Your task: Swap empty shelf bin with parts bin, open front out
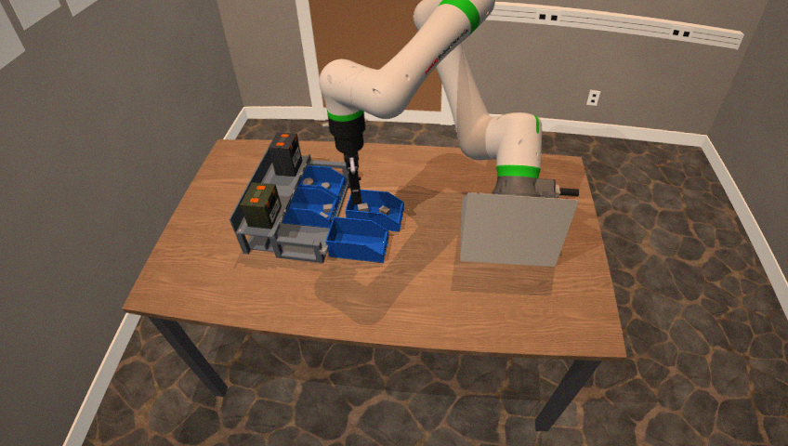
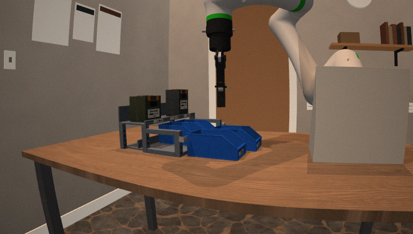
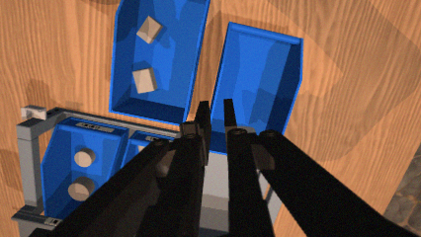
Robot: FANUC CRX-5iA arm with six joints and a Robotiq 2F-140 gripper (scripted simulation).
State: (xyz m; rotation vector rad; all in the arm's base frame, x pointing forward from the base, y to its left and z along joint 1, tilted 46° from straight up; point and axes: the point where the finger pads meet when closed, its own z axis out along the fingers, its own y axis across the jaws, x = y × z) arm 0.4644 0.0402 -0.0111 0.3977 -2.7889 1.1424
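Right now my hand is 60 mm past the tan part, 110 mm to the left of it and 180 mm above it. Round my hand: black box (280 mm ahead, 190 mm to the right, 20 mm below); grey shelf (220 mm ahead, 70 mm to the right, 120 mm below).
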